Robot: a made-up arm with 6 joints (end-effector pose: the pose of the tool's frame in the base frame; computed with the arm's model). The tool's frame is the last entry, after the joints. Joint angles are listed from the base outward.
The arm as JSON. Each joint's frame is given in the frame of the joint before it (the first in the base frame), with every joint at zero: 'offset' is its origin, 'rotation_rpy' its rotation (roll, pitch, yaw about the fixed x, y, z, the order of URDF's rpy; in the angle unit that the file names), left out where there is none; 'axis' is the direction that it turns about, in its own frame. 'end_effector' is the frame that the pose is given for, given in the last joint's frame.
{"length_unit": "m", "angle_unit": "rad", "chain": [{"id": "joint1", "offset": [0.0, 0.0, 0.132], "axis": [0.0, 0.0, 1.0]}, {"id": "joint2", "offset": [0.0, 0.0, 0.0], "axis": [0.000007, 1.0, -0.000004]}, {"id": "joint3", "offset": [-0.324, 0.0, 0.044], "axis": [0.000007, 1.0, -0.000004]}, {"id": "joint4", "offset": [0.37, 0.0, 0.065], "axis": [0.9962, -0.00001, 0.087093]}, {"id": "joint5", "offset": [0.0, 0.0, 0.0], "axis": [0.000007, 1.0, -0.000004]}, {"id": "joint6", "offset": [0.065, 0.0, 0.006], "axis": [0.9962, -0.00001, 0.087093]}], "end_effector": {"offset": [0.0, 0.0, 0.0], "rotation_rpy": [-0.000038, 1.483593, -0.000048]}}
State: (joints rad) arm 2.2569 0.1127 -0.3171 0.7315 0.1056 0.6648
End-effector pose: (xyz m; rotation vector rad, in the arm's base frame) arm -0.0640 0.0713 0.3649 0.7963 -1.5471 -2.0695
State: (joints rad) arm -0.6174 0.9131 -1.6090 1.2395 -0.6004 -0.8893
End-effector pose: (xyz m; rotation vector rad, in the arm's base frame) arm 0.0682 -0.0915 0.7488 0.7413 0.2606 -0.4740
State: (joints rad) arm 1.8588 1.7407 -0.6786 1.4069 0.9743 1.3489
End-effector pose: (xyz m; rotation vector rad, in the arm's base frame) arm -0.1499 0.3191 0.1169 -0.6270 -2.0753 0.3914
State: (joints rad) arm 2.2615 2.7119 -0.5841 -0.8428 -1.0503 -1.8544
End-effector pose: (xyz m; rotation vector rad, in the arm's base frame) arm -0.1547 0.1207 -0.1673 -1.7730 -1.8777 0.9197
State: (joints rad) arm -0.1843 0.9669 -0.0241 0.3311 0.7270 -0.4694
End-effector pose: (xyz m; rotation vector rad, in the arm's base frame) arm 0.1240 -0.0088 0.0987 -0.0543 3.0652 0.3235
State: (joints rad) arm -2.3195 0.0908 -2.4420 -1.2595 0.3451 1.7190
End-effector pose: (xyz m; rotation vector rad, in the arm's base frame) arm 0.4394 0.5033 0.4673 -0.7726 -0.4908 -1.6053
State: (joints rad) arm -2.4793 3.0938 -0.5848 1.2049 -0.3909 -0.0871
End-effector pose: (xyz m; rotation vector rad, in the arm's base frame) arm -0.0353 0.0023 -0.2141 -2.3489 0.3472 -0.2224
